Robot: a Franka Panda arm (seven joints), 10 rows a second.
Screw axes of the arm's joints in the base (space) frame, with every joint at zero. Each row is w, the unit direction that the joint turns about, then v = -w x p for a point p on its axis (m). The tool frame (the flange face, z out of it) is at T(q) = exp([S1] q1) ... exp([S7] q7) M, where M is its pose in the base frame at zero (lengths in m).
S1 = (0, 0, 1, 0, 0, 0)
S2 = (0, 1, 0, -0.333, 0, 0)
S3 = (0, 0, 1, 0, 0, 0)
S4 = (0, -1, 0, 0.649, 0, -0.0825)
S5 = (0, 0, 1, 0, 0, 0)
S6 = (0, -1, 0, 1.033, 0, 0)
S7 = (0, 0, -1, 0, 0.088, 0)
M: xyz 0.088 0 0.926 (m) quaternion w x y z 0 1 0 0
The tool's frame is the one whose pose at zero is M.
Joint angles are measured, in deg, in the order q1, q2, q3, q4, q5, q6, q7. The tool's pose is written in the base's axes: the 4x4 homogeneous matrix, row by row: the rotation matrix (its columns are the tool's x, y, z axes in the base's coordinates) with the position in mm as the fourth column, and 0 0 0 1 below. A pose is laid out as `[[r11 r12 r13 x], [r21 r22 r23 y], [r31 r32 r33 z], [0 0 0 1]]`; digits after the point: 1 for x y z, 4 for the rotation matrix.
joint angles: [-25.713 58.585 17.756 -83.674 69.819 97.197 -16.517]
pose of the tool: [[0.8405 -0.5336 0.0945 670.0], [-0.1117 0.0000 0.9937 -39.1], [-0.5302 -0.8457 -0.0596 120.4], [0 0 0 1]]
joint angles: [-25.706 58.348 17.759 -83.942 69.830 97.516 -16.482]
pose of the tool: [[0.8394 -0.5348 0.0969 669.7], [-0.1162 -0.0025 0.9932 -39.1], [-0.5309 -0.8450 -0.0642 121.0], [0 0 0 1]]
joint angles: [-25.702 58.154 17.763 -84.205 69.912 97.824 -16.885]
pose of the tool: [[0.8421 -0.5300 0.1001 669.4], [-0.1207 -0.0043 0.9927 -39.0], [-0.5257 -0.8480 -0.0676 121.3], [0 0 0 1]]
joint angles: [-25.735 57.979 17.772 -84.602 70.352 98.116 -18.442]
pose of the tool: [[0.8532 -0.5104 0.1076 668.6], [-0.1263 -0.0020 0.9920 -38.9], [-0.5061 -0.8599 -0.0662 121.0], [0 0 0 1]]
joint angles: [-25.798 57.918 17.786 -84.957 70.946 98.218 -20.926]
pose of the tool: [[0.8711 -0.4773 0.1156 667.8], [-0.1302 0.0025 0.9915 -38.7], [-0.4736 -0.8787 -0.0599 120.1], [0 0 0 1]]
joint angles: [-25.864 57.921 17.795 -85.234 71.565 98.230 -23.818]
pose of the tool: [[0.8909 -0.4370 0.1234 667.0], [-0.1338 0.0070 0.9910 -38.5], [-0.4340 -0.8994 -0.0523 119.2], [0 0 0 1]]
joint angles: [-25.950 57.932 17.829 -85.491 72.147 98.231 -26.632]
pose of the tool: [[0.9086 -0.3967 0.1308 666.3], [-0.1378 0.0111 0.9904 -38.5], [-0.3944 -0.9179 -0.0446 118.3], [0 0 0 1]]
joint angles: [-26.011 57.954 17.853 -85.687 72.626 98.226 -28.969]
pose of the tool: [[0.9218 -0.3626 0.1369 665.7], [-0.1415 0.0142 0.9898 -38.3], [-0.3609 -0.9318 -0.0382 117.6], [0 0 0 1]]
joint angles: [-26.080 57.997 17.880 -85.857 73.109 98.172 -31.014]
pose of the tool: [[0.9322 -0.3326 0.1428 665.2], [-0.1450 0.0183 0.9893 -38.3], [-0.3316 -0.9429 -0.0312 116.8], [0 0 0 1]]
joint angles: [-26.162 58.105 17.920 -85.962 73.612 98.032 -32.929]
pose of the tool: [[0.9410 -0.3041 0.1484 664.8], [-0.1481 0.0241 0.9887 -38.2], [-0.3043 -0.9523 -0.0224 115.9], [0 0 0 1]]
